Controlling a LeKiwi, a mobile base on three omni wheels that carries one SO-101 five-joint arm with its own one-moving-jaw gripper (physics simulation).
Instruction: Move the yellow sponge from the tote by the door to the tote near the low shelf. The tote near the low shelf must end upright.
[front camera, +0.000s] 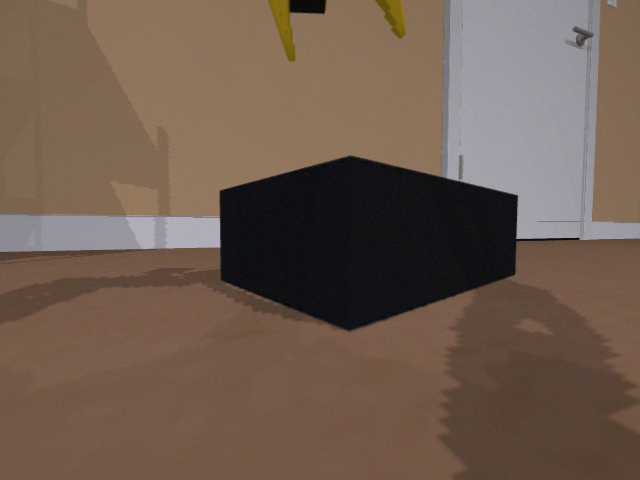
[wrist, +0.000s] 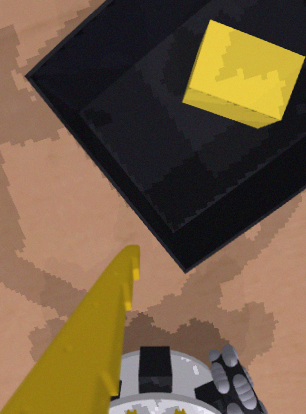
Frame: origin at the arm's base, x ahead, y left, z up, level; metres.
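Where they show: hand, tool point: (front camera: 295, 53) (wrist: 139, 257).
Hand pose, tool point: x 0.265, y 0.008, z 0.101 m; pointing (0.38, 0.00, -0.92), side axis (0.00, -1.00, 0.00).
Note:
After its pixels a point has its place.
A black tote (front camera: 351, 242) {x 0.205, y -0.027, z -0.038 m} (wrist: 117, 172) {x 0.292, y 0.038, z -0.033 m} stands upright on the floor, one corner toward the front camera, with the door behind it to the right. The yellow sponge (wrist: 242, 70) {x 0.390, y -0.086, z -0.041 m} lies inside it in the wrist view, tilted in the picture and apart from the near corner; the tote walls hide it in the front view. My gripper (front camera: 346, 48) is open and empty, its two yellow jaws hanging high at the top of the front view. In the wrist view one notched jaw (wrist: 95, 325) {x 0.263, y 0.016, z 0.129 m} shows, its tip outside the tote's near left wall. The tote near the low shelf does not show.
A white door (front camera: 522, 113) {x 1.216, y -0.908, z 0.452 m} with a handle stands at the right, in a tan wall (front camera: 248, 108) {x 0.906, y 0.177, z 0.322 m} with a white baseboard (front camera: 186, 232) {x 0.842, y 0.338, z -0.046 m}. My base's omni wheel (wrist: 235, 382) shows at the bottom of the wrist view. Shadows fall across the floor (front camera: 232, 403) {x 0.140, y 0.024, z -0.089 m}.

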